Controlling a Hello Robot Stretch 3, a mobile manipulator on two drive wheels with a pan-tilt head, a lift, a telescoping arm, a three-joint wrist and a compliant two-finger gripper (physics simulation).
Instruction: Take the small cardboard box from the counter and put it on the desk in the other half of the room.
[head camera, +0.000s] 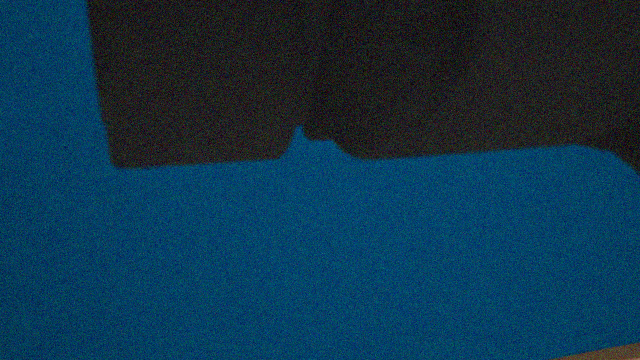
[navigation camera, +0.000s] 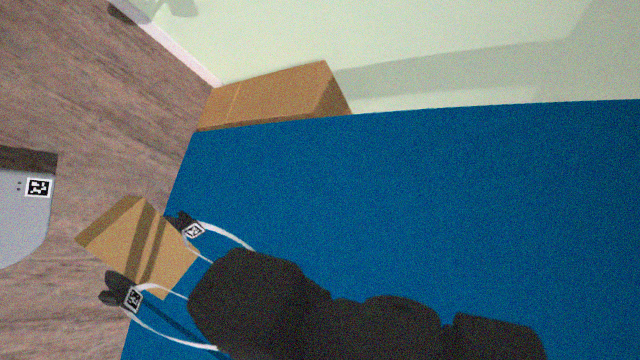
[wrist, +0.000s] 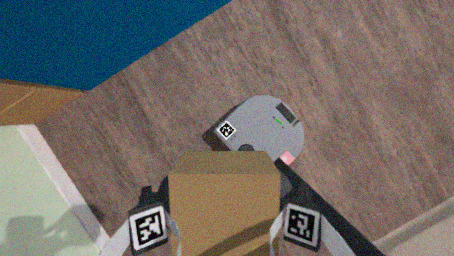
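Seen in the pictures: gripper, fingertip midpoint: (navigation camera: 143, 249) (wrist: 225, 188); robot's base, origin of the base link: (wrist: 244, 146).
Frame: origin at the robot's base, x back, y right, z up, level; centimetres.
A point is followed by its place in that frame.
Observation:
The small cardboard box (navigation camera: 157, 250) {x 1.0, y 13.5, z 101.5 cm} (wrist: 225, 210) {x 2.7, y 14.8, z 101.7 cm} is held between the two fingers of my gripper (navigation camera: 145, 254) {x 2.2, y 14.4, z 96.4 cm} (wrist: 225, 188) {x 2.2, y 14.4, z 96.4 cm}, which is shut on it. In the navigation view the box overlaps the edge of a large flat blue surface (head camera: 320, 250) {x -12.5, y 68.8, z 106.1 cm} (navigation camera: 400, 175) {x -14.8, y 69.3, z 117.2 cm} (wrist: 100, 40) {x -9.4, y 68.1, z 32.1 cm}, partly against the floor. I cannot tell whether this blue surface is the desk's top, nor how high the box is above it. In the head view a dark part of my arm (head camera: 250, 75) {x 1.6, y 14.1, z 128.0 cm} covers much of the blue surface. The counter cannot be made out in these views.
A brown box-like piece (navigation camera: 280, 95) {x -52.4, y 77.9, z 60.9 cm} (wrist: 35, 102) {x -50.3, y 77.4, z 19.5 cm} stands behind the blue surface by the pale green wall (navigation camera: 450, 30) {x -72.0, y 82.3, z 132.5 cm} (wrist: 30, 180) {x -77.6, y 56.4, z 18.6 cm}. My grey base (navigation camera: 20, 215) {x 9.2, y 9.8, z 16.0 cm} (wrist: 265, 125) {x 13.8, y 2.9, z 16.0 cm} stands on the wood floor (navigation camera: 110, 100) {x -40.2, y 31.8, z 0.0 cm} (wrist: 350, 100) {x 54.5, y -19.8, z 0.1 cm}. A beige edge (wrist: 420, 225) {x 37.2, y -89.8, z 5.6 cm} shows at lower right in the wrist view.

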